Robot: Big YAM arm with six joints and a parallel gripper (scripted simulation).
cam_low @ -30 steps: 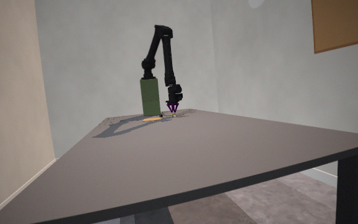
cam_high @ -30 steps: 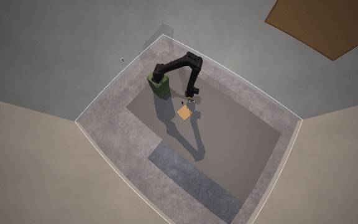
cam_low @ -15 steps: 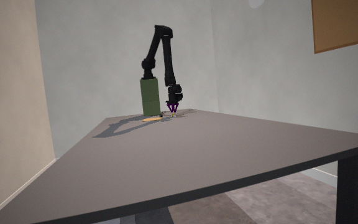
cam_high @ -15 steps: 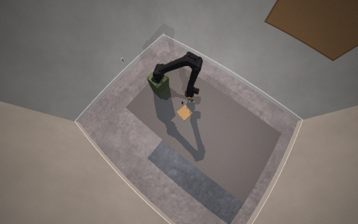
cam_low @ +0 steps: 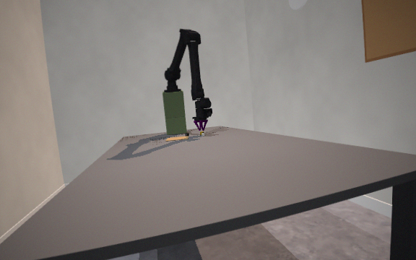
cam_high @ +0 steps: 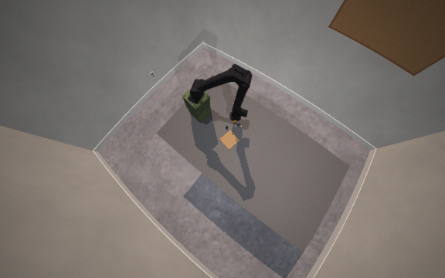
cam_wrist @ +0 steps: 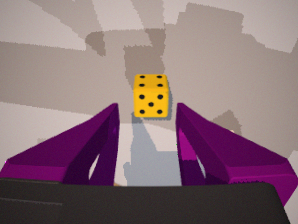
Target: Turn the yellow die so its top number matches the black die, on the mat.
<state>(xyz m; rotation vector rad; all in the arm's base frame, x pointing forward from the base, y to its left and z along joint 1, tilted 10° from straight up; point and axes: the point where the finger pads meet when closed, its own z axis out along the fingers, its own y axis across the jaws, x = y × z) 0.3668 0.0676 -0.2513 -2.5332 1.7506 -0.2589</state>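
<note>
Now: hand 3 cm above the yellow die. From my hand the other things lie so: orange mat: 4 cm ahead, 19 cm to the right, 4 cm below; then white die: 8 cm ahead, 2 cm to the right, 3 cm below; then black die: 4 cm behind, 9 cm to the right, 3 cm below.
</note>
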